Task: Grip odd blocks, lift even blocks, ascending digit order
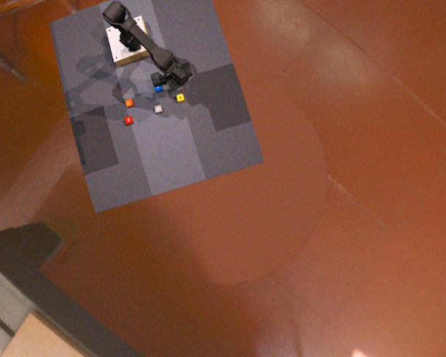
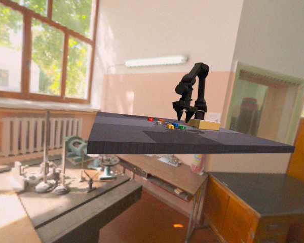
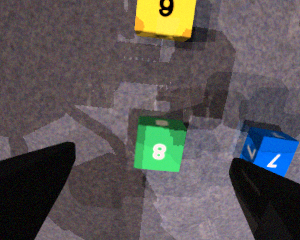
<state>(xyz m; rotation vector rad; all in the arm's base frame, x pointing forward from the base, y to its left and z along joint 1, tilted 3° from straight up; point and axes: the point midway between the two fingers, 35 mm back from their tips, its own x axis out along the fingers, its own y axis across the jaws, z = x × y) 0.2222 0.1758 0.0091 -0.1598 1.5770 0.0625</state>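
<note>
The green block is 10 mm behind my gripper tip, 10 mm to the right of it and 30 mm below it. Round my gripper tip: pale grey block: 120 mm ahead, 100 mm to the right, 30 mm below; then yellow block: 80 mm ahead, 10 mm to the left, 30 mm below; then blue block: 10 mm ahead, 90 mm to the right, 30 mm below.
</note>
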